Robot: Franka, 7 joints.
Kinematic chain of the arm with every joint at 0, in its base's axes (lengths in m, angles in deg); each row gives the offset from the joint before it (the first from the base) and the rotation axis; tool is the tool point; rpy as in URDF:
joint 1: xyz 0 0 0.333 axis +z
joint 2: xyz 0 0 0 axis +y
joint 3: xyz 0 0 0.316 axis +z
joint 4: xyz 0.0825 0 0 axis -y
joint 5: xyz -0.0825 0 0.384 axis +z
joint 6: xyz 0 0 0 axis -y
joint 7: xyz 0.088 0 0 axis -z
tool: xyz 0 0 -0.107 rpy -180 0 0
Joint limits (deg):
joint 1: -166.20..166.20
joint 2: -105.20..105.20
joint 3: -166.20..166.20
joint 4: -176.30..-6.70
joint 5: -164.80..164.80
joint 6: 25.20..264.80
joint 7: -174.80..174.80
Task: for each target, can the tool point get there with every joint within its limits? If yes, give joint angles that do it. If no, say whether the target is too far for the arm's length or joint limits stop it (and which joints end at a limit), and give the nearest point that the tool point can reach.
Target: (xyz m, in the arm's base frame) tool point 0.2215 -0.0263 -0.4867
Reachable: no: joint limits stop it (at a limit: joint 2) | nearest point 0.2332 -0.0277 -0.3585 | short by 0.129 m
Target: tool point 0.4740 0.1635 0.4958
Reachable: yes | joints 131.05 -16.47 -109.61 -97.97 12.60 61.92 -17.46
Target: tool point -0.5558 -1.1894 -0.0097
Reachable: no: too far | nearest point -0.3514 -0.7520 0.1163 | short by 0.499 m
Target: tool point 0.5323 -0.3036 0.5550
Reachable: yes | joints -139.95 -7.72 109.79 -104.84 120.43 152.63 -39.15
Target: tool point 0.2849 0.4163 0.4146
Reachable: yes | joints -25.66 68.79 99.40 -144.15 14.57 216.01 -10.84
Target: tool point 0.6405 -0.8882 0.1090
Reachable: no: too far | nearest point 0.4916 -0.6817 0.1611 | short by 0.260 m
